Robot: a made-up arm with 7 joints.
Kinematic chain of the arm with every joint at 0, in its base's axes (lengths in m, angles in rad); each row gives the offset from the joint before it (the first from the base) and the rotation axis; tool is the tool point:
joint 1: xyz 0 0 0.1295 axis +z
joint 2: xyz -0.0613 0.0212 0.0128 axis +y
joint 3: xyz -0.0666 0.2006 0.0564 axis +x
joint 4: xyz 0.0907 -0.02 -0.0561 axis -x
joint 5: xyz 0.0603 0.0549 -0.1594 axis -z
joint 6: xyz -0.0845 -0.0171 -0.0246 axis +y
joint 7: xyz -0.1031 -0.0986 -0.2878 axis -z
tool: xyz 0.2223 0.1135 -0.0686
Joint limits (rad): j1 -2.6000..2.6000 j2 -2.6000..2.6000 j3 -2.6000..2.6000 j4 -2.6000..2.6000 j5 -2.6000..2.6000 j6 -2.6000..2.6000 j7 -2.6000..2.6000
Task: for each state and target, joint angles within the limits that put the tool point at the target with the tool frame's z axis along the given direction. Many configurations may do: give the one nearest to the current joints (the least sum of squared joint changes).
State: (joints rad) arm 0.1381 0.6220 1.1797 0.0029 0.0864 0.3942 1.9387
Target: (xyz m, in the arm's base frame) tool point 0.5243 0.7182 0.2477 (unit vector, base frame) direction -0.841 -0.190 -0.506
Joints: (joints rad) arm -0.2544 0.5697 1.7274 -0.7217 -0.5563 -0.4538 1.9875
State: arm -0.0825 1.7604 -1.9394 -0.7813 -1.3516 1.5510 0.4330
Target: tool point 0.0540 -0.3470 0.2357 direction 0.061 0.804 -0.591
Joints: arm 0.2166 0.7958 -2.6000 -1.5021 -0.7744 0.9584 0.4968
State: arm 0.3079 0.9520 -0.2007 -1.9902 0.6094 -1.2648 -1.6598
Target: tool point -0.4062 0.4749 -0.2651 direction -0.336 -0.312 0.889
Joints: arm 0.6034 0.7118 -0.6715 -1.4584 0.2337 -1.2526 -1.8543
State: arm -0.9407 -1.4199 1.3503 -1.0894 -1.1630 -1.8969 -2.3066
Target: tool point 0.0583 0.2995 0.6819 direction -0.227 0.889 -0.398
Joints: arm -0.3320 -1.1678 1.6118 -0.6053 -0.3656 -2.4934 -2.6000
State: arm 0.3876 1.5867 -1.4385 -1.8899 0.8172 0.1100 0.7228
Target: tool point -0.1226 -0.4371 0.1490 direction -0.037 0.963 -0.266
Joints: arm 1.0487 1.8321 -1.9691 -1.4040 0.5203 0.0532 0.1668
